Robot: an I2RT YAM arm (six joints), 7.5 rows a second.
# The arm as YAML. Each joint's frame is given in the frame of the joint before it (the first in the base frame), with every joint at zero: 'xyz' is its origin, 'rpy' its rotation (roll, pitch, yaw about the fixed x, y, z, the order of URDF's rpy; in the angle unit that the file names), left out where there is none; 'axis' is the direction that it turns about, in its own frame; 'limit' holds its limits. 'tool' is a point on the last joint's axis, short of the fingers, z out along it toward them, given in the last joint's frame.
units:
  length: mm
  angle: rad
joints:
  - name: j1
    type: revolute
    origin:
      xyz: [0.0, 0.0, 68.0]
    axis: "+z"
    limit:
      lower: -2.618
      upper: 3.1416
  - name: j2
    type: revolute
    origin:
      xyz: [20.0, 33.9, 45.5]
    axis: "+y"
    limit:
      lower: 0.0
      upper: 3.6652
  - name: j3
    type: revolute
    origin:
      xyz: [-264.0, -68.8, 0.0]
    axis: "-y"
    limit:
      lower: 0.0
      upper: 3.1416
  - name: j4
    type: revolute
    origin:
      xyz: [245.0, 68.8, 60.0]
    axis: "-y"
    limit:
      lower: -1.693
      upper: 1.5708
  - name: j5
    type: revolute
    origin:
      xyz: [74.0, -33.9, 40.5]
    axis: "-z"
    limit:
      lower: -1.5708
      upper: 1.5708
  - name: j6
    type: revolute
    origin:
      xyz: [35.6, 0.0, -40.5]
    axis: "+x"
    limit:
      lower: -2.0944
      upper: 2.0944
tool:
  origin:
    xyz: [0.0, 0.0, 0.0]
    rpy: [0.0, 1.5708, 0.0]
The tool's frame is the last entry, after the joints.
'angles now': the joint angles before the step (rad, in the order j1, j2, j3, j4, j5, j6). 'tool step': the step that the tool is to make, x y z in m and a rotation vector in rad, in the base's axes. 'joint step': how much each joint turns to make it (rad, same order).
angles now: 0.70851 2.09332 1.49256 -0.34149 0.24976 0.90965
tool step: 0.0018 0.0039 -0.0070 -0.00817 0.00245 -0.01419
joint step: 0.00506 0.02636 0.01410 0.00167 0.01497 0.01339
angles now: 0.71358 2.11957 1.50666 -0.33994 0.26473 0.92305
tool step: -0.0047 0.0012 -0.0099 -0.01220 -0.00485 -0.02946
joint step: 0.01134 0.00808 -0.02754 0.02362 0.03357 0.02736
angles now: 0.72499 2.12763 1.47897 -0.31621 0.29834 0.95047
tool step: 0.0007 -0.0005 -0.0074 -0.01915 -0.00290 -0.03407
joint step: 0.00061 0.01701 -0.00151 0.00163 0.03295 0.02054
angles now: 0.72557 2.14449 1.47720 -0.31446 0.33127 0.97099
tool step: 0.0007 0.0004 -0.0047 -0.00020 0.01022 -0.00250
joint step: -0.00070 0.01221 0.00207 0.00060 -0.00454 0.00545
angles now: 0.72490 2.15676 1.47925 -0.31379 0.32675 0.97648
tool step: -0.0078 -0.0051 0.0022 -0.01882 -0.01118 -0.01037
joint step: 0.00504 -0.03360 -0.04489 0.00671 0.02642 0.00126
